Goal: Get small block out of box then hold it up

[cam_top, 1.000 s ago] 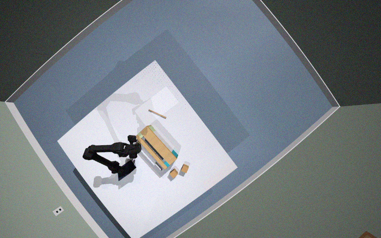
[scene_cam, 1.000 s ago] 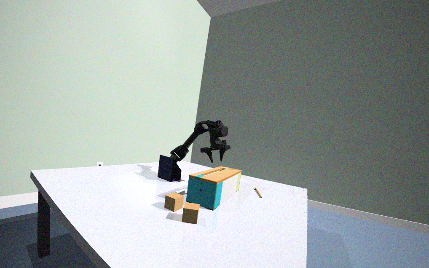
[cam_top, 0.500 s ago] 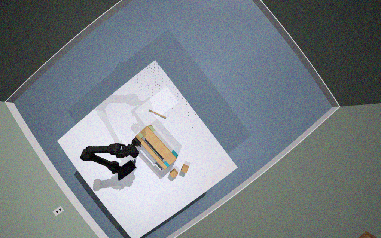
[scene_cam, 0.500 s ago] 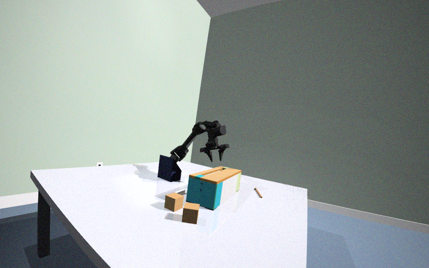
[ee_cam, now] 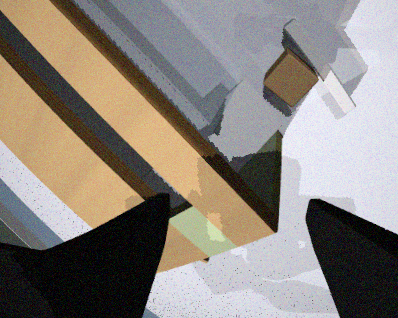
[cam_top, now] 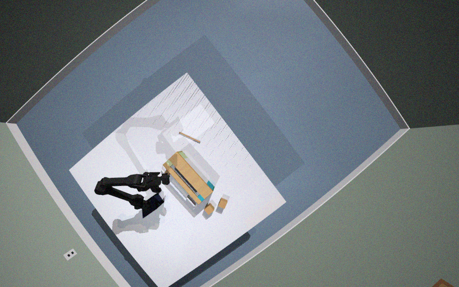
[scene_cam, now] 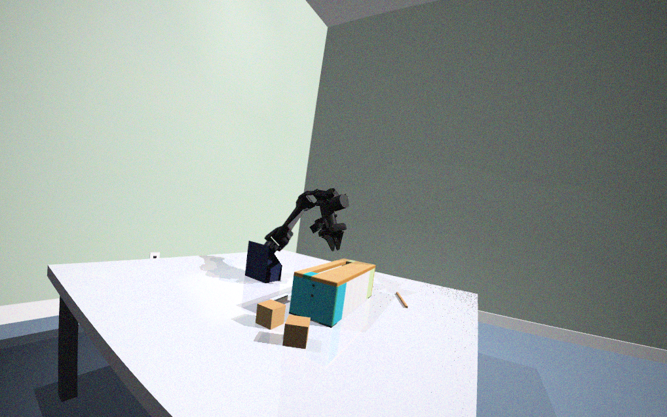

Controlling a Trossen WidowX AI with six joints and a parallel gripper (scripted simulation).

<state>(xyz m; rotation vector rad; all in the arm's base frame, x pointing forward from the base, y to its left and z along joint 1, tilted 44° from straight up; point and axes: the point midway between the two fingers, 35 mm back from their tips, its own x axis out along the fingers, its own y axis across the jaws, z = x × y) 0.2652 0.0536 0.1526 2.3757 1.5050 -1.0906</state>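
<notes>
The tan block is 3 cm behind my gripper tip and 15 cm below it. Round my gripper tip: box: 8 cm ahead, 12 cm to the right, 10 cm below; then thin tan stick: 25 cm ahead, 15 cm to the left, 16 cm below.
</notes>
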